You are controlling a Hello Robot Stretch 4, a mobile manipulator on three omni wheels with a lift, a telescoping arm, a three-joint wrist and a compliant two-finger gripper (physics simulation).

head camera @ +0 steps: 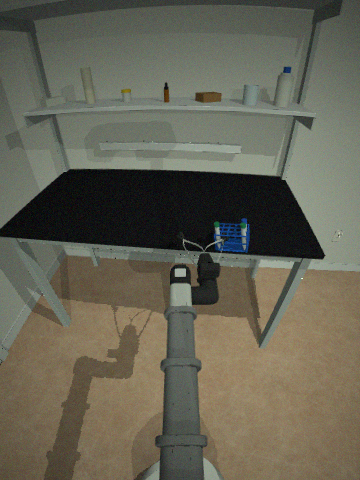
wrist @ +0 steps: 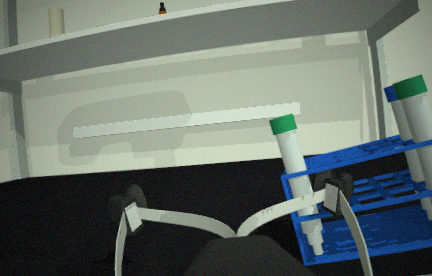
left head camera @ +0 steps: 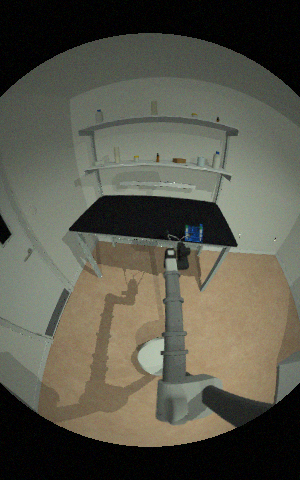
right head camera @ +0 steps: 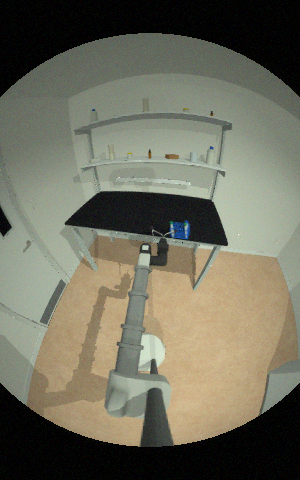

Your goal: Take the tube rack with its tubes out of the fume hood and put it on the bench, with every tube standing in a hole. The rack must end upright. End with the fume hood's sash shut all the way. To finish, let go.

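Frame: origin at the robot's base, x ahead, y left, z up, level; metres.
Seen in the pictures: gripper, between the fingertips: (head camera: 202, 233) (wrist: 229, 191) (left head camera: 177, 230) (right head camera: 163, 226); robot's base, origin of its link: (left head camera: 158, 355) (right head camera: 144, 350).
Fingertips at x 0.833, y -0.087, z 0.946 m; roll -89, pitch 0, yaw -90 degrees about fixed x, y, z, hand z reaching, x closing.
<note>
Pixels of each thing's top centre, then the offset from my fingertips to it. "spot": a spot on its surface instead. Level surfaces: height alone.
- blue tube rack, centre of its top: (wrist: 361, 138) (head camera: 234, 227) (right head camera: 180, 224) (left head camera: 194, 228) dx -0.015, dy -0.121, dz +0.038 m
- black bench, height of its surface: dz -0.060 m
- blue-capped tube, centre of its top: (wrist: 409, 80) dx -0.029, dy -0.162, dz +0.084 m
- brown box, centre of its top: (head camera: 208, 92) dx +0.604, dy -0.063, dz +0.437 m
- pale rail, a spot on its surface: (wrist: 200, 119) spot: dx +0.718, dy +0.073, dz +0.111 m
The blue tube rack (head camera: 232, 249) (left head camera: 194, 234) (right head camera: 179, 230) (wrist: 370, 245) stands upright on the black bench (head camera: 150, 200) (left head camera: 150, 215) (right head camera: 150, 210) (wrist: 60, 215), near its front edge, right of centre. A green-capped tube (head camera: 217, 236) (wrist: 295, 170) stands at its left end. Another green-capped tube (wrist: 417, 112) and a blue-capped tube (wrist: 399, 117) stand at its right end. My gripper (head camera: 203, 238) (left head camera: 177, 236) (right head camera: 162, 232) (wrist: 229, 191) is open and empty, its right finger overlapping the rack's left end in the wrist view; contact cannot be told. The fume hood and its sash do not show.
A shelf (head camera: 170, 107) (wrist: 215, 40) with bottles and a brown box (head camera: 208, 97) hangs above the bench. A pale rail (head camera: 170, 147) (wrist: 200, 119) runs along the back wall. A door (left head camera: 20, 280) is at the left. A grey block (left head camera: 290, 382) (right head camera: 282, 392) stands at the lower right.
</note>
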